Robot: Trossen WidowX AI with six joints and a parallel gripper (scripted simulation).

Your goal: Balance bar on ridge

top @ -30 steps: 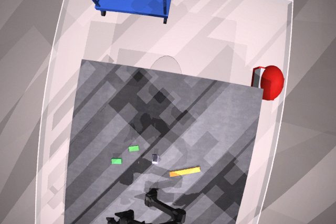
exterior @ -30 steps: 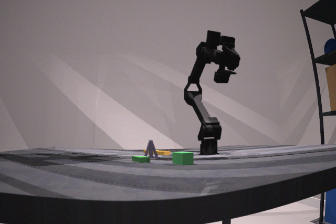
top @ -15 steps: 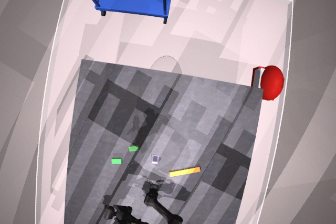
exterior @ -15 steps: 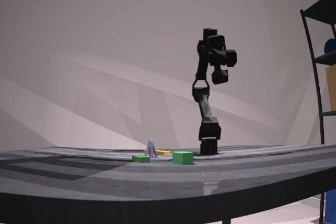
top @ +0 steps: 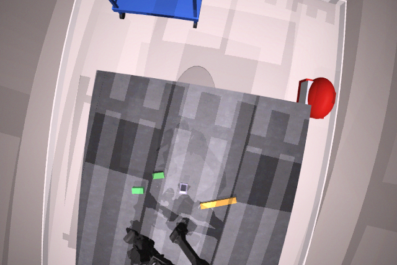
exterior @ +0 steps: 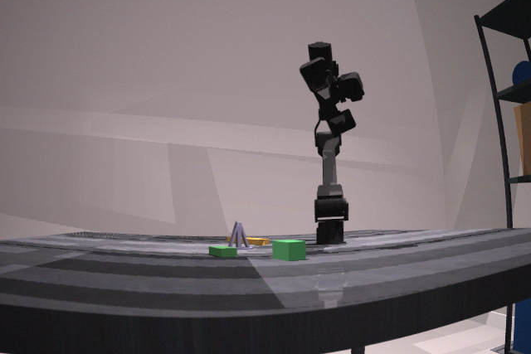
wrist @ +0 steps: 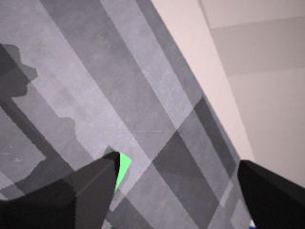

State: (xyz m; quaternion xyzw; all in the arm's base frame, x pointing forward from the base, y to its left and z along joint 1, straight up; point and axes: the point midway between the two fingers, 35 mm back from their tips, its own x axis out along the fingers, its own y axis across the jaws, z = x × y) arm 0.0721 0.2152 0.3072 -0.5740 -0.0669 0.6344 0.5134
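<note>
Right now my gripper tip is 430 mm to the left of the bar, 280 mm above it and 120 mm short of it.
</note>
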